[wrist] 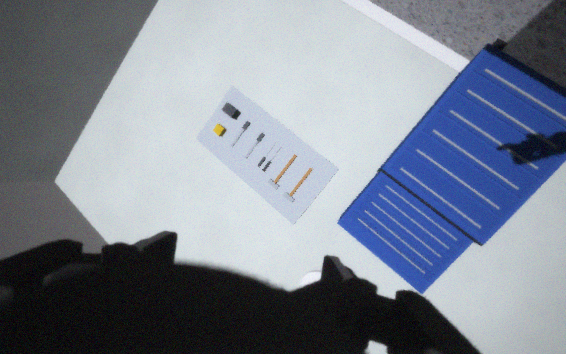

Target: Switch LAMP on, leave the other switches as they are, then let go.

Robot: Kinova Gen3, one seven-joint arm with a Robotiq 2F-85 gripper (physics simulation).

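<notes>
No switch and no LAMP label can be made out in the wrist view. My gripper (249, 260) is open, with its two dark fingertips wide apart at the bottom of the view and nothing between them. It is above a pale table top (165, 125). The gripper's dark body hides the lower part of the view. A small part of a white rounded thing (311, 276) shows behind the gripper near the right fingertip; what it is cannot be told.
A light grey sheet (310, 187) bears small tool shapes, a black block (230, 110) and a yellow block (219, 130). A large blue panel (425, 187) with white lines lies at the right, with a dark shape (535, 147) across it. Speckled floor (450, 22) shows beyond the table's edge.
</notes>
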